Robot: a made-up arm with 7 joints. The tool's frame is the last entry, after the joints. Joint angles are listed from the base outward. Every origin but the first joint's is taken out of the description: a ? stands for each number. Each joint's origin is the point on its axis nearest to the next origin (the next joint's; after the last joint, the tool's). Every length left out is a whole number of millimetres.
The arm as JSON. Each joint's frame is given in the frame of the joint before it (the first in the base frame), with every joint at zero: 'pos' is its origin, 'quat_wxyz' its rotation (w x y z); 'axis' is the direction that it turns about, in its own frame. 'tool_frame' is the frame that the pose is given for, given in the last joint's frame.
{
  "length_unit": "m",
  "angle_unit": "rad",
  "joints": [
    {
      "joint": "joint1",
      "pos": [
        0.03,
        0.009,
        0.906
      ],
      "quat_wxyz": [
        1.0,
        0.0,
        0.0,
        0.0
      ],
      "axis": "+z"
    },
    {
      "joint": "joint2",
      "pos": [
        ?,
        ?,
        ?
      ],
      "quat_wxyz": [
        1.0,
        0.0,
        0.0,
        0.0
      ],
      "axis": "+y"
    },
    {
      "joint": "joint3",
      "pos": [
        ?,
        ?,
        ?
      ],
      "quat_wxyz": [
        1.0,
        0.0,
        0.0,
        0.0
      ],
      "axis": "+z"
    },
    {
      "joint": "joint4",
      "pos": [
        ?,
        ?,
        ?
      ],
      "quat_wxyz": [
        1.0,
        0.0,
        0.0,
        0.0
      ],
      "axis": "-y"
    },
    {
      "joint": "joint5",
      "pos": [
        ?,
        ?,
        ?
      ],
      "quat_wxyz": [
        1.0,
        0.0,
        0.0,
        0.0
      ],
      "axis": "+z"
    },
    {
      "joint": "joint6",
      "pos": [
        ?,
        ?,
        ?
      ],
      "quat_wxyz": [
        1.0,
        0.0,
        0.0,
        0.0
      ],
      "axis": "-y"
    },
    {
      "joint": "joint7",
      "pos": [
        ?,
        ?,
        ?
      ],
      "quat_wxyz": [
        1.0,
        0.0,
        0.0,
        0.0
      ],
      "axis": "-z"
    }
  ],
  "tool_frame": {
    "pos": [
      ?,
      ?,
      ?
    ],
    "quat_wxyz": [
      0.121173,
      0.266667,
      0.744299,
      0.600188
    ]
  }
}
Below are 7 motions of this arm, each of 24 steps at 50 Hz.
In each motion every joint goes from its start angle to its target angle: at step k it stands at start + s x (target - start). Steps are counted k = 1, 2, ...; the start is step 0. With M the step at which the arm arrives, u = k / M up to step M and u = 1 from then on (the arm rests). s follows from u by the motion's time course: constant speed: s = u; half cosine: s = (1 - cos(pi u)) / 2; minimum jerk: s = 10 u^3 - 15 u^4 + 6 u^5.
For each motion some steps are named. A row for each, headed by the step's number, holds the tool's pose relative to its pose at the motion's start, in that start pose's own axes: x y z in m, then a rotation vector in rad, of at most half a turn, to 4 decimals.
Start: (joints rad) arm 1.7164 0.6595 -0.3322 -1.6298 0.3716 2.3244 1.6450
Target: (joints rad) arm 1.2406 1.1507 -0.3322 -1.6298 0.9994 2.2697 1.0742
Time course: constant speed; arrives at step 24
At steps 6, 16, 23, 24:
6: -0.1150 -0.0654 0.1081 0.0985 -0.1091 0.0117
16: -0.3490 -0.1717 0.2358 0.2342 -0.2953 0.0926
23: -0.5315 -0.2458 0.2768 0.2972 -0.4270 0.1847
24: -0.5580 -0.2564 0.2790 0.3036 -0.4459 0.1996

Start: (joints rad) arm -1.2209 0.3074 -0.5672 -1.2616 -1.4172 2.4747 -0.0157
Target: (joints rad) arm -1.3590 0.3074 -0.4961 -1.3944 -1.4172 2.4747 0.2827
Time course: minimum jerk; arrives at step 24
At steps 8, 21, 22, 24:
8: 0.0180 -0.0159 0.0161 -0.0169 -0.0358 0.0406
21: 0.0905 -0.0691 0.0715 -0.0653 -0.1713 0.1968
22: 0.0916 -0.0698 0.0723 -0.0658 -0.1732 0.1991
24: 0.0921 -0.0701 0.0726 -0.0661 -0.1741 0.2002

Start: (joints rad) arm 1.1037 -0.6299 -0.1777 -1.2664 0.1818 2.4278 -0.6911
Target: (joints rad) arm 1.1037 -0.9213 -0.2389 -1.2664 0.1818 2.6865 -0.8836
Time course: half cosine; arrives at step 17
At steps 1, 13, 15, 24:
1: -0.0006 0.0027 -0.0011 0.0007 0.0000 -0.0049
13: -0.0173 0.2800 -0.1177 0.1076 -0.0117 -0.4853
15: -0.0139 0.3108 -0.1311 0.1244 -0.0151 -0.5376
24: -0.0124 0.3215 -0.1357 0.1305 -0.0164 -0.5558

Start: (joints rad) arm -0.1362 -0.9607 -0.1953 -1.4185 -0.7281 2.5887 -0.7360
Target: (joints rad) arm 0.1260 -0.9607 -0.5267 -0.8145 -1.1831 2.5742 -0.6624
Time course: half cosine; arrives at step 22
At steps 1, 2, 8, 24:
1: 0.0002 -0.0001 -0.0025 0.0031 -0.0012 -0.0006
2: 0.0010 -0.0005 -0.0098 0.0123 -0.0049 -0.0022
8: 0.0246 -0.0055 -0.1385 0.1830 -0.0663 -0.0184
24: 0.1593 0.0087 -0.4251 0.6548 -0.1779 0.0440

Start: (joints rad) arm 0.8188 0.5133 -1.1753 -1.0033 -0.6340 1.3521 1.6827
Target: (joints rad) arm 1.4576 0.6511 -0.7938 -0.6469 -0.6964 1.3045 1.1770
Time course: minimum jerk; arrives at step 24
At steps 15, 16, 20, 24:
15: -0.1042 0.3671 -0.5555 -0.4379 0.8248 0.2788
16: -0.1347 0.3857 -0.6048 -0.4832 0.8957 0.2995
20: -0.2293 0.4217 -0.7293 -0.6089 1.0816 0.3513
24: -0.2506 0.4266 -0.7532 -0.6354 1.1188 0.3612

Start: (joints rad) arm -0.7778 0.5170 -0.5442 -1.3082 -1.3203 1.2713 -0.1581
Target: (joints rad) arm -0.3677 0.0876 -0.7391 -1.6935 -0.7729 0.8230 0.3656
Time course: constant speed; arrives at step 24
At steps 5, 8, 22, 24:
5: 0.0342 -0.0078 -0.0398 -0.0977 -0.0249 0.1220
8: 0.0554 -0.0139 -0.0598 -0.1493 -0.0286 0.1954
22: 0.1585 -0.0456 -0.1156 -0.2960 0.0685 0.5106
24: 0.1736 -0.0496 -0.1190 -0.3018 0.0967 0.5478

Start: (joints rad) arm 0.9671 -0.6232 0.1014 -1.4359 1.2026 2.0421 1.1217
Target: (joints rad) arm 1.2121 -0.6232 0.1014 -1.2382 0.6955 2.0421 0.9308
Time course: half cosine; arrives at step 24
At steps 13, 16, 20, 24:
13: 0.0911 -0.0032 -0.0411 0.0625 0.2859 -0.1767
16: 0.1195 0.0010 -0.0557 0.0739 0.3801 -0.2310
20: 0.1467 0.0076 -0.0705 0.0807 0.4729 -0.2838
24: 0.1564 0.0107 -0.0760 0.0820 0.5066 -0.3029

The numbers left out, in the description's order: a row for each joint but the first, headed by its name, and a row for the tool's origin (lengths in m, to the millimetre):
joint2: -0.01 0.028 0.0
joint3: -0.01 0.0 0.408
joint4: 0.146 0.019 0.0
joint5: -0.158 0.0 0.664
joint6: 0.016 0.043 0.0
joint7: 0.057 0.0 -0.006
tool: 0.015 -0.018 0.0

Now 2 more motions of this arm.
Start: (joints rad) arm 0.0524 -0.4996 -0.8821 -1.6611 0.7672 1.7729 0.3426
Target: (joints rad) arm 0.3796 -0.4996 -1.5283 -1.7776 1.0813 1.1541 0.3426
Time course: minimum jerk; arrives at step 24
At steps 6, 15, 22, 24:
6: -0.0384 0.0090 -0.0178 0.0147 -0.0349 0.0755
15: -0.2488 0.0393 -0.1494 0.0567 -0.1802 0.5375
22: -0.3262 0.0431 -0.2174 0.0494 -0.2076 0.7339
24: -0.3275 0.0431 -0.2187 0.0491 -0.2079 0.7375

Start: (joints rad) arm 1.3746 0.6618 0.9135 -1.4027 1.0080 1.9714 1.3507
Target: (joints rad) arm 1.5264 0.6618 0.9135 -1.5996 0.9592 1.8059 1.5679
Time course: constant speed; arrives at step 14
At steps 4, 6, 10, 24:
4: -0.0413 -0.0621 0.0148 0.0809 -0.1249 -0.0530
6: -0.0631 -0.0927 0.0201 0.1195 -0.1877 -0.0817
10: -0.1086 -0.1525 0.0267 0.1928 -0.3140 -0.1438
24: -0.1565 -0.2101 0.0280 0.2607 -0.4406 -0.2121

